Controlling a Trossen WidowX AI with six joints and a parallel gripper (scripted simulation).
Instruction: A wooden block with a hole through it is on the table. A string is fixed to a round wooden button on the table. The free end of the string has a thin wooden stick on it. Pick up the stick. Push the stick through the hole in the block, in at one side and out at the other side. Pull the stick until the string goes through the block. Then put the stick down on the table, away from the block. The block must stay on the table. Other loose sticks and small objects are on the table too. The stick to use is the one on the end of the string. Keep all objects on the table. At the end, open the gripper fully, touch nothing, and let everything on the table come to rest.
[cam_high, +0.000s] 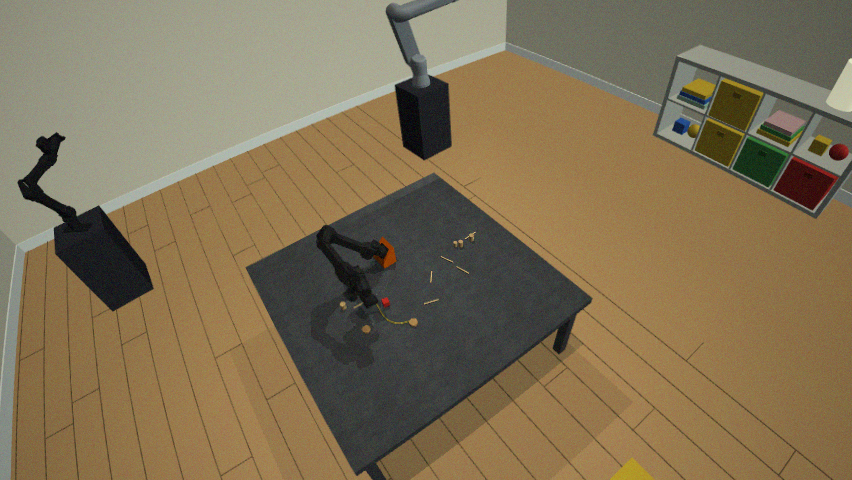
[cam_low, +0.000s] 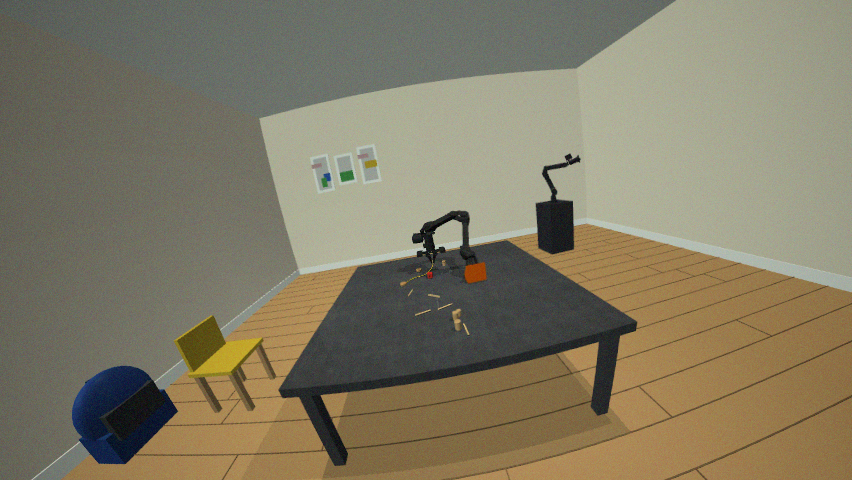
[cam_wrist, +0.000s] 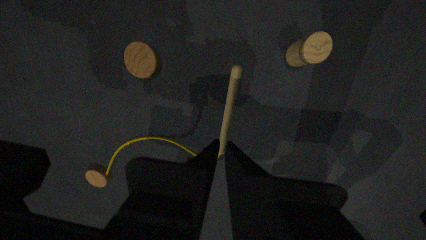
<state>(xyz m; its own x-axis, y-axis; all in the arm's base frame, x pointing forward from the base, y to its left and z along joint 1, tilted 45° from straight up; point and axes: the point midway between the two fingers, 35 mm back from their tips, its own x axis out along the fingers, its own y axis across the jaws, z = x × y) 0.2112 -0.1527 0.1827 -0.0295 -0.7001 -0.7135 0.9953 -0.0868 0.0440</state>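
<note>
Right now my gripper tip is 8 cm to the right of the red block, 4 cm short of it and 4 cm above it. From my gripper tip the other things lie so: round wooden button 21 cm ahead, 11 cm to the left, 5 cm below; then thin wooden stick 2 cm to the right.
</note>
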